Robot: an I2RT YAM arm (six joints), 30 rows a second.
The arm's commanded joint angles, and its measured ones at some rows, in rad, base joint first. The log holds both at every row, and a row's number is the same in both.
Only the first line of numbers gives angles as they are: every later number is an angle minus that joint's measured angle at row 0.
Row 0, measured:
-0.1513 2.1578 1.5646 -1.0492 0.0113 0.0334
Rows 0 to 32, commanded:
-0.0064 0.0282 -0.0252 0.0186 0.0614 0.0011
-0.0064 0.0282 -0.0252 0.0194 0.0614 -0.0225
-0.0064 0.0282 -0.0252 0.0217 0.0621 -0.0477
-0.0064 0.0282 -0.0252 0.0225 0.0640 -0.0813
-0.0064 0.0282 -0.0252 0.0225 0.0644 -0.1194
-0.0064 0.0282 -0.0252 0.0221 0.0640 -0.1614
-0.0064 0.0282 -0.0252 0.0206 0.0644 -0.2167
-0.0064 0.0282 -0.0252 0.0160 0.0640 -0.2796
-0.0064 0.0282 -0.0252 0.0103 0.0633 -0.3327
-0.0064 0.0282 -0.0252 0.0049 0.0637 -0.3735
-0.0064 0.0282 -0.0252 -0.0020 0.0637 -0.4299
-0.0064 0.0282 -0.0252 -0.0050 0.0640 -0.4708
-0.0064 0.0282 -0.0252 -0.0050 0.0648 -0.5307
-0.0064 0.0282 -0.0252 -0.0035 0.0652 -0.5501
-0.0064 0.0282 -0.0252 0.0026 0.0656 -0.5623
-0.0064 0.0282 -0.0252 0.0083 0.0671 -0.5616
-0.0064 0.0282 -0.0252 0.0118 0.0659 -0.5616
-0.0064 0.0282 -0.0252 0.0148 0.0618 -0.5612
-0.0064 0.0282 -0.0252 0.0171 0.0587 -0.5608
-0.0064 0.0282 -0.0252 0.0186 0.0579 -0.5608
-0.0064 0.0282 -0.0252 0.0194 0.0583 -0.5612
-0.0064 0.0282 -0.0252 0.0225 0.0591 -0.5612
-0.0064 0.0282 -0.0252 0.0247 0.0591 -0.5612
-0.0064 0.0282 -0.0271 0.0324 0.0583 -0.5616
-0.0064 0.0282 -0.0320 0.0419 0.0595 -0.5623
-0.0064 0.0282 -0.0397 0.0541 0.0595 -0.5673
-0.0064 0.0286 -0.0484 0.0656 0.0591 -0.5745
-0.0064 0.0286 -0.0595 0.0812 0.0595 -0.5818
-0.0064 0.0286 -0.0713 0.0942 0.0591 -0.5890
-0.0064 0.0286 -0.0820 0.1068 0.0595 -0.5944
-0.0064 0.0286 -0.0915 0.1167 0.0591 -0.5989
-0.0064 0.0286 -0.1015 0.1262 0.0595 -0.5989
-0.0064 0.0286 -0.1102 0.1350 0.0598 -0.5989
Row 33, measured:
0.0000 -0.0229 -0.0427 0.0854 0.0373 -0.5822
